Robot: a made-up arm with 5 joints.
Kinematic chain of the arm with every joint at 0, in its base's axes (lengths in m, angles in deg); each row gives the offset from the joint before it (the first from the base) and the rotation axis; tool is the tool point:
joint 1: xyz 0 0 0.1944 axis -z
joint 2: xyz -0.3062 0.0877 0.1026 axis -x
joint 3: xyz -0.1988 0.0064 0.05 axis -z
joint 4: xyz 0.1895 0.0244 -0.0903 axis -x
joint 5: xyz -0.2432 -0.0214 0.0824 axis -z
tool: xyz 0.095 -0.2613 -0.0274
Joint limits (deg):
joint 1: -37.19..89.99
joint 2: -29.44..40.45
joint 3: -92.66..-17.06
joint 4: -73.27..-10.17
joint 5: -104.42..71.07
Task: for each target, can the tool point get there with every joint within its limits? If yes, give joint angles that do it. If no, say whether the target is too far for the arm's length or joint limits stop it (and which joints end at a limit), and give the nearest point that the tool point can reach.
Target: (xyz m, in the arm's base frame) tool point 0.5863 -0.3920 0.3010
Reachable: no: joint limits stop it (at a limit: joint 1, joint 2, joint 3) | nearest point -0.1346 -0.3207 0.2920 | short by 0.724 m
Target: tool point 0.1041 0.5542 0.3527
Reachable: yes | joints 67.65 -14.13 -85.99 -62.90 -78.10
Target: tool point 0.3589 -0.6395 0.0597
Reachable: no: joint limits stop it (at a limit: joint 1, joint 3) | nearest point -0.1684 -0.4089 0.2061 | short by 0.594 m
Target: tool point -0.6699 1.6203 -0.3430
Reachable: no: too far | nearest point -0.2830 0.6844 0.0366 | short by 1.082 m
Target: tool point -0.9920 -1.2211 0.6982
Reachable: no: too far | nearest point -0.4993 -0.5180 0.4390 | short by 0.897 m
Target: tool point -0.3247 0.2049 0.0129
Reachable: yes | joints 33.19 -4.80 -57.51 -61.01 17.02
